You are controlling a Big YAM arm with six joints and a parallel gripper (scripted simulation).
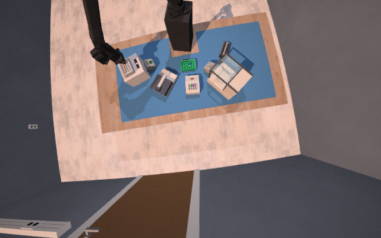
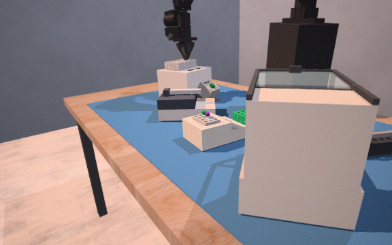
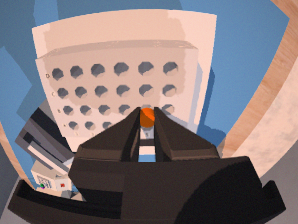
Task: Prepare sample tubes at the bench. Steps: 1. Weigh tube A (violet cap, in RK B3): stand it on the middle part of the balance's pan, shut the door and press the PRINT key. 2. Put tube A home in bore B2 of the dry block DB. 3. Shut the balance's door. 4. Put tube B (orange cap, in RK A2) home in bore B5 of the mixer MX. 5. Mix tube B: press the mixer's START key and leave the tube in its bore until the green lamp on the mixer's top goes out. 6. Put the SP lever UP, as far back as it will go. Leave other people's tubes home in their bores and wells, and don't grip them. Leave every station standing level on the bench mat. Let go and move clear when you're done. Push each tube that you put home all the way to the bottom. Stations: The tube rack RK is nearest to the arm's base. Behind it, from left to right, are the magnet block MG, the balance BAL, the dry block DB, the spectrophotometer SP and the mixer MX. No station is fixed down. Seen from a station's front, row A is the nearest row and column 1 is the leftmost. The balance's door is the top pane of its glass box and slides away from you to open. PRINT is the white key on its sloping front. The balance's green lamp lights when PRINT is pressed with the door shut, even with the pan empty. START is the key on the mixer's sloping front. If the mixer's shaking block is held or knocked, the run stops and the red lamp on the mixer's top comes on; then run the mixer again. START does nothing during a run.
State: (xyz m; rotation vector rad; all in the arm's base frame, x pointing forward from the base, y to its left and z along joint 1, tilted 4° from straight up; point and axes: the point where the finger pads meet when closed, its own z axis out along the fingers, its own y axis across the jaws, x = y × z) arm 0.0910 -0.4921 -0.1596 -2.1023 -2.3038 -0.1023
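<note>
My hand is 2 cm above the orange-capped tube. Round my hand: mixer's shaking block 3 cm ahead, 1 cm to the right, 3 cm below; spectrophotometer lever 22 cm ahead, 21 cm to the left, 9 cm below; mixer's start key 1 cm ahead, 17 cm to the left, 11 cm below.
</note>
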